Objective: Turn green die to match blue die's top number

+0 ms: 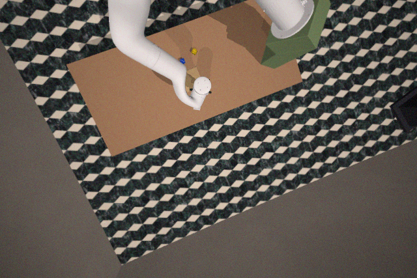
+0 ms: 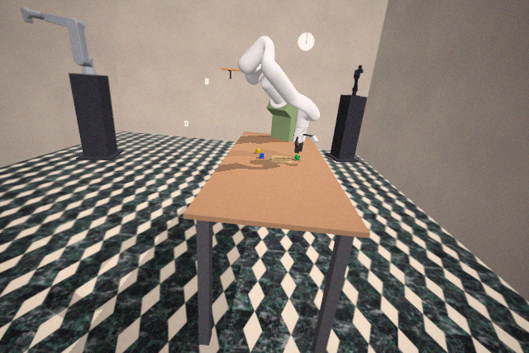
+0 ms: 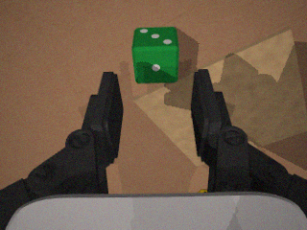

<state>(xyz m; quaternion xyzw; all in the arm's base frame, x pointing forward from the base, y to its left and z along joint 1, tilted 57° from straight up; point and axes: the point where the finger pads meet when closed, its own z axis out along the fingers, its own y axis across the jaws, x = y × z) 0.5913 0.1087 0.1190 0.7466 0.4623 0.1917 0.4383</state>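
Now: the green die 60 mm below my hand. Also, from my hand: tan mat: 110 mm to the right, 70 mm below; then blue die: 30 mm behind, 240 mm to the right, 60 mm below; then yellow die: 140 mm behind, 250 mm to the right, 60 mm below.
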